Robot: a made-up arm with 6 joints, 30 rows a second.
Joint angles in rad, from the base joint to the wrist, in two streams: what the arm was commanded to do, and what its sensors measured. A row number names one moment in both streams.
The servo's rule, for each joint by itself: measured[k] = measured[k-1] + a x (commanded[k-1-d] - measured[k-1]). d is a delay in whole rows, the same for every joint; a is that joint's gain. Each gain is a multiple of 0.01, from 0.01 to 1. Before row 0 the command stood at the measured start. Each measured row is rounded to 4 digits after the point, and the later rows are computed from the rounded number. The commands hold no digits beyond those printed.
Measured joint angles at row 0: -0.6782, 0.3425, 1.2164, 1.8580, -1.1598, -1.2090
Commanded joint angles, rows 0 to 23: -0.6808, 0.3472, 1.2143, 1.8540, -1.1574, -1.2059; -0.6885, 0.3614, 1.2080, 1.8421, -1.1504, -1.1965; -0.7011, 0.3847, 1.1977, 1.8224, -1.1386, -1.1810; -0.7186, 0.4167, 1.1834, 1.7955, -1.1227, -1.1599; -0.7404, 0.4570, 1.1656, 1.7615, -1.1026, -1.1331; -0.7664, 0.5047, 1.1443, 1.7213, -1.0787, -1.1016; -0.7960, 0.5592, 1.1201, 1.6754, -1.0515, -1.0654; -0.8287, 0.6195, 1.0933, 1.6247, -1.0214, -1.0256; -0.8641, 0.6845, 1.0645, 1.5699, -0.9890, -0.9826; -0.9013, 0.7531, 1.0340, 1.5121, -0.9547, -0.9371; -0.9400, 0.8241, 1.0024, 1.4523, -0.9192, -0.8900; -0.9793, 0.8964, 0.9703, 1.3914, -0.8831, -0.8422; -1.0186, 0.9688, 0.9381, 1.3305, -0.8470, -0.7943; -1.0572, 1.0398, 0.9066, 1.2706, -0.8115, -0.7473; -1.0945, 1.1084, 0.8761, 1.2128, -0.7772, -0.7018; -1.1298, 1.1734, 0.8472, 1.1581, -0.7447, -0.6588; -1.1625, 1.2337, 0.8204, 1.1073, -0.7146, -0.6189; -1.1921, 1.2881, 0.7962, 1.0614, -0.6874, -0.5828; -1.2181, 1.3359, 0.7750, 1.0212, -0.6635, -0.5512; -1.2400, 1.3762, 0.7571, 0.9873, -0.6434, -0.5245; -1.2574, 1.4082, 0.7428, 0.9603, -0.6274, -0.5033; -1.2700, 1.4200, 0.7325, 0.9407, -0.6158, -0.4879; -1.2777, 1.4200, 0.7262, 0.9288, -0.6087, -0.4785; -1.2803, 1.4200, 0.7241, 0.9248, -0.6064, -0.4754
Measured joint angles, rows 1 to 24: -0.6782, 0.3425, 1.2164, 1.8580, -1.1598, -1.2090; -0.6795, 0.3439, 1.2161, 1.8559, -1.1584, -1.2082; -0.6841, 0.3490, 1.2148, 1.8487, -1.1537, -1.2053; -0.6928, 0.3594, 1.2121, 1.8350, -1.1448, -1.1992; -0.7060, 0.3760, 1.2075, 1.8145, -1.1318, -1.1894; -0.7235, 0.3995, 1.2008, 1.7869, -1.1146, -1.1753; -0.7454, 0.4300, 1.1918, 1.7528, -1.0934, -1.1569; -0.7712, 0.4675, 1.1803, 1.7126, -1.0687, -1.1340; -0.8005, 0.5116, 1.1664, 1.6669, -1.0408, -1.1069; -0.8329, 0.5617, 1.1501, 1.6165, -1.0102, -1.0758; -0.8678, 0.6172, 1.1315, 1.5622, -0.9775, -1.0411; -0.9046, 0.6772, 1.1108, 1.5051, -0.9431, -1.0033; -0.9427, 0.7408, 1.0883, 1.4460, -0.9077, -0.9630; -0.9814, 0.8069, 1.0643, 1.3859, -0.8719, -0.9208; -1.0201, 0.8744, 1.0391, 1.3259, -0.8363, -0.8774; -1.0580, 0.9423, 1.0130, 1.2671, -0.8014, -0.8335; -1.0946, 1.0093, 0.9865, 1.2104, -0.7679, -0.7898; -1.1292, 1.0744, 0.9599, 1.1568, -0.7365, -0.7471; -1.1613, 1.1364, 0.9337, 1.1072, -0.7075, -0.7060; -1.1903, 1.1943, 0.9083, 1.0625, -0.6815, -0.6673; -1.2156, 1.2471, 0.8841, 1.0234, -0.6590, -0.6316; -1.2369, 1.2938, 0.8615, 0.9906, -0.6404, -0.5995; -1.2538, 1.3304, 0.8409, 0.9647, -0.6259, -0.5716; -1.2660, 1.3564, 0.8225, 0.9460, -0.6158, -0.5483
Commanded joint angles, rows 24 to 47: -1.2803, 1.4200, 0.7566, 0.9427, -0.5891, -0.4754; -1.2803, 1.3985, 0.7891, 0.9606, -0.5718, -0.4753; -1.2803, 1.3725, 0.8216, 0.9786, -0.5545, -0.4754; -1.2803, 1.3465, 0.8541, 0.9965, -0.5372, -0.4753; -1.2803, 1.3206, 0.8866, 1.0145, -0.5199, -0.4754; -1.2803, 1.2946, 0.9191, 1.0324, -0.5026, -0.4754; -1.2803, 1.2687, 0.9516, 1.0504, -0.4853, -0.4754; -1.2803, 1.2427, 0.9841, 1.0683, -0.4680, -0.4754; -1.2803, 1.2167, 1.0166, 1.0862, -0.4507, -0.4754; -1.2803, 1.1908, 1.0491, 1.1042, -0.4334, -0.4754; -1.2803, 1.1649, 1.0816, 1.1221, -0.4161, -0.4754; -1.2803, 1.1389, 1.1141, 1.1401, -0.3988, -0.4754; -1.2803, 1.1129, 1.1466, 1.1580, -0.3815, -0.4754; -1.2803, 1.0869, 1.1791, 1.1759, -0.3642, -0.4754; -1.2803, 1.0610, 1.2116, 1.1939, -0.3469, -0.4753; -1.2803, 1.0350, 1.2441, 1.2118, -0.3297, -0.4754; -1.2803, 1.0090, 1.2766, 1.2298, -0.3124, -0.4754; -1.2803, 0.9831, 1.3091, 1.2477, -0.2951, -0.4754; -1.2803, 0.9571, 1.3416, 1.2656, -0.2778, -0.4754; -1.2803, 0.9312, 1.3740, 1.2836, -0.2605, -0.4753; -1.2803, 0.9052, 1.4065, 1.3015, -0.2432, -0.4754; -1.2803, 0.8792, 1.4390, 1.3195, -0.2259, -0.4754; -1.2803, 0.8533, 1.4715, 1.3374, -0.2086, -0.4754; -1.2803, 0.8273, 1.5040, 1.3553, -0.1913, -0.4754
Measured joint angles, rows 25 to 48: -1.2733, 1.3748, 0.8068, 0.9350, -0.6103, -0.5301; -1.2769, 1.3879, 0.7988, 0.9390, -0.5978, -0.5164; -1.2786, 1.3910, 0.7972, 0.9502, -0.5825, -0.5061; -1.2795, 1.3856, 0.8011, 0.9650, -0.5660, -0.4984; -1.2799, 1.3743, 0.8096, 0.9814, -0.5490, -0.4926; -1.2801, 1.3587, 0.8219, 0.9986, -0.5318, -0.4883; -1.2802, 1.3401, 0.8375, 1.0162, -0.5146, -0.4851; -1.2803, 1.3194, 0.8558, 1.0340, -0.4973, -0.4827; -1.2803, 1.2972, 0.8763, 1.0518, -0.4800, -0.4809; -1.2803, 1.2739, 0.8987, 1.0697, -0.4627, -0.4795; -1.2803, 1.2498, 0.9228, 1.0876, -0.4454, -0.4785; -1.2803, 1.2252, 0.9482, 1.1055, -0.4281, -0.4777; -1.2803, 1.2002, 0.9747, 1.1235, -0.4108, -0.4771; -1.2803, 1.1749, 1.0022, 1.1414, -0.3935, -0.4767; -1.2803, 1.1494, 1.0305, 1.1593, -0.3762, -0.4764; -1.2803, 1.1238, 1.0595, 1.1773, -0.3589, -0.4761; -1.2803, 1.0980, 1.0890, 1.1952, -0.3417, -0.4759; -1.2803, 1.0722, 1.1190, 1.2132, -0.3244, -0.4758; -1.2803, 1.0464, 1.1494, 1.2311, -0.3071, -0.4757; -1.2803, 1.0205, 1.1802, 1.2490, -0.2898, -0.4756; -1.2803, 0.9946, 1.2112, 1.2670, -0.2725, -0.4755; -1.2803, 0.9687, 1.2424, 1.2849, -0.2552, -0.4755; -1.2803, 0.9427, 1.2739, 1.3029, -0.2379, -0.4755; -1.2803, 0.9168, 1.3055, 1.3208, -0.2206, -0.4755
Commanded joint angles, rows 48 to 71: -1.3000, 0.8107, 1.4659, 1.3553, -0.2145, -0.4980; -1.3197, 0.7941, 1.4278, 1.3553, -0.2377, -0.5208; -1.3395, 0.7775, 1.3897, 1.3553, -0.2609, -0.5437; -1.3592, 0.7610, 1.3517, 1.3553, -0.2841, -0.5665; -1.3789, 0.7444, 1.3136, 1.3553, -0.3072, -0.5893; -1.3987, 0.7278, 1.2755, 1.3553, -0.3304, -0.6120; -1.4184, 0.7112, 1.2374, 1.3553, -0.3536, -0.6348; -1.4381, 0.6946, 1.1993, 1.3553, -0.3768, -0.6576; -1.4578, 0.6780, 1.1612, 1.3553, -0.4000, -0.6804; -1.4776, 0.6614, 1.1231, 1.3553, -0.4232, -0.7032; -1.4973, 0.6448, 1.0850, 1.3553, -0.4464, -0.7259; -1.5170, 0.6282, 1.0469, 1.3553, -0.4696, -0.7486; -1.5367, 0.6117, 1.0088, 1.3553, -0.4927, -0.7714; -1.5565, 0.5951, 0.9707, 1.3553, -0.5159, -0.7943; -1.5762, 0.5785, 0.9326, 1.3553, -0.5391, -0.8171; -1.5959, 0.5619, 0.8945, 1.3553, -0.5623, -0.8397; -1.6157, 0.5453, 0.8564, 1.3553, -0.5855, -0.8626; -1.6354, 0.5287, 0.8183, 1.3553, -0.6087, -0.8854; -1.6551, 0.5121, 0.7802, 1.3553, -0.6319, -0.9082; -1.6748, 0.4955, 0.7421, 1.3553, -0.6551, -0.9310; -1.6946, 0.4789, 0.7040, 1.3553, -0.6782, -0.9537; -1.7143, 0.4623, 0.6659, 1.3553, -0.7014, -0.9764; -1.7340, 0.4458, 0.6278, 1.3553, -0.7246, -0.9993; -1.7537, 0.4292, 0.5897, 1.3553, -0.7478, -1.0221
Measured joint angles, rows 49 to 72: -1.2803, 0.8908, 1.3373, 1.3387, -0.2033, -0.4755; -1.2903, 0.8676, 1.3579, 1.3473, -0.2099, -0.4811; -1.3053, 0.8463, 1.3691, 1.3515, -0.2263, -0.4910; -1.3227, 0.8263, 1.3724, 1.3535, -0.2467, -0.5042; -1.3413, 0.8074, 1.3691, 1.3544, -0.2688, -0.5198; -1.3605, 0.7891, 1.3602, 1.3549, -0.2915, -0.5372; -1.3800, 0.7713, 1.3466, 1.3551, -0.3145, -0.5559; -1.3996, 0.7539, 1.3291, 1.3552, -0.3376, -0.5756; -1.4192, 0.7367, 1.3083, 1.3553, -0.3607, -0.5961; -1.4389, 0.7197, 1.2848, 1.3553, -0.3839, -0.6172; -1.4586, 0.7028, 1.2589, 1.3553, -0.4071, -0.6387; -1.4783, 0.6860, 1.2311, 1.3553, -0.4303, -0.6605; -1.4980, 0.6692, 1.2016, 1.3553, -0.4535, -0.6825; -1.5177, 0.6525, 1.1708, 1.3553, -0.4766, -0.7047; -1.5375, 0.6359, 1.1388, 1.3553, -0.4998, -0.7271; -1.5572, 0.6193, 1.1058, 1.3553, -0.5230, -0.7496; -1.5769, 0.6027, 1.0720, 1.3553, -0.5462, -0.7721; -1.5967, 0.5861, 1.0375, 1.3553, -0.5694, -0.7947; -1.6164, 0.5695, 1.0024, 1.3553, -0.5926, -0.8174; -1.6361, 0.5529, 0.9668, 1.3553, -0.6158, -0.8401; -1.6558, 0.5363, 0.9308, 1.3553, -0.6390, -0.8628; -1.6756, 0.5197, 0.8945, 1.3553, -0.6621, -0.8855; -1.6953, 0.5031, 0.8579, 1.3553, -0.6853, -0.9082; -1.7150, 0.4865, 0.8211, 1.3553, -0.7085, -0.9310
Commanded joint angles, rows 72 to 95: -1.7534, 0.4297, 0.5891, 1.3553, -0.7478, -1.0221; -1.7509, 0.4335, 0.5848, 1.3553, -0.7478, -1.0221; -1.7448, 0.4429, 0.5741, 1.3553, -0.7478, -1.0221; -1.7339, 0.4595, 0.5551, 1.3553, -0.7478, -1.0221; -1.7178, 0.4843, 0.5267, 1.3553, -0.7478, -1.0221; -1.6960, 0.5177, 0.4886, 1.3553, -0.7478, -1.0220; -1.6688, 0.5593, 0.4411, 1.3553, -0.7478, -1.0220; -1.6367, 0.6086, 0.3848, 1.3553, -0.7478, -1.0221; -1.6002, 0.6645, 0.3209, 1.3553, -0.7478, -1.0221; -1.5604, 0.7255, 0.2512, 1.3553, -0.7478, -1.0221; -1.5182, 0.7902, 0.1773, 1.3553, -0.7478, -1.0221; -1.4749, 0.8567, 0.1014, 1.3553, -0.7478, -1.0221; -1.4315, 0.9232, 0.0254, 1.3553, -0.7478, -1.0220; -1.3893, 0.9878, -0.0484, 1.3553, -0.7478, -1.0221; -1.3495, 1.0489, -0.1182, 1.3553, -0.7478, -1.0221; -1.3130, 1.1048, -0.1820, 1.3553, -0.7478, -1.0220; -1.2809, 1.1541, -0.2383, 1.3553, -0.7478, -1.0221; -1.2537, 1.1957, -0.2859, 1.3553, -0.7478, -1.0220; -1.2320, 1.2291, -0.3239, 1.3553, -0.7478, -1.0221; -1.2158, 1.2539, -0.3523, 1.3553, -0.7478, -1.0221; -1.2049, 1.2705, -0.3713, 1.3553, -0.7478, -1.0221; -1.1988, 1.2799, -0.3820, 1.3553, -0.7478, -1.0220; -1.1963, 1.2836, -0.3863, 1.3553, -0.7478, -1.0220; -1.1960, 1.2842, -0.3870, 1.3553, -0.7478, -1.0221
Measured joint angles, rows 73 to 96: -1.7347, 0.4699, 0.7841, 1.3553, -0.7317, -0.9538; -1.7442, 0.4582, 0.7529, 1.3553, -0.7412, -0.9709; -1.7476, 0.4510, 0.7260, 1.3553, -0.7451, -0.9837; -1.7462, 0.4487, 0.7017, 1.3553, -0.7467, -0.9933; -1.7399, 0.4518, 0.6782, 1.3553, -0.7473, -1.0005; -1.7286, 0.4612, 0.6540, 1.3553, -0.7476, -1.0059; -1.7120, 0.4776, 0.6275, 1.3553, -0.7477, -1.0099; -1.6900, 0.5013, 0.5977, 1.3553, -0.7478, -1.0129; -1.6628, 0.5324, 0.5636, 1.3553, -0.7478, -1.0152; -1.6309, 0.5707, 0.5248, 1.3553, -0.7478, -1.0169; -1.5949, 0.6156, 0.4810, 1.3553, -0.7478, -1.0182; -1.5558, 0.6662, 0.4324, 1.3553, -0.7478, -1.0192; -1.5145, 0.7214, 0.3794, 1.3553, -0.7478, -1.0199; -1.4722, 0.7799, 0.3228, 1.3553, -0.7478, -1.0204; -1.4299, 0.8402, 0.2634, 1.3553, -0.7478, -1.0208; -1.3889, 0.9007, 0.2023, 1.3553, -0.7478, -1.0211; -1.3502, 0.9599, 0.1408, 1.3553, -0.7478, -1.0213; -1.3149, 1.0162, 0.0801, 1.3553, -0.7478, -1.0215; -1.2837, 1.0683, 0.0215, 1.3553, -0.7478, -1.0216; -1.2573, 1.1149, -0.0338, 1.3553, -0.7478, -1.0217; -1.2361, 1.1552, -0.0848, 1.3553, -0.7478, -1.0218; -1.2202, 1.1886, -0.1306, 1.3553, -0.7478, -1.0219; -1.2093, 1.2151, -0.1708, 1.3553, -0.7478, -1.0219; -1.2027, 1.2350, -0.2053, 1.3553, -0.7478, -1.0219
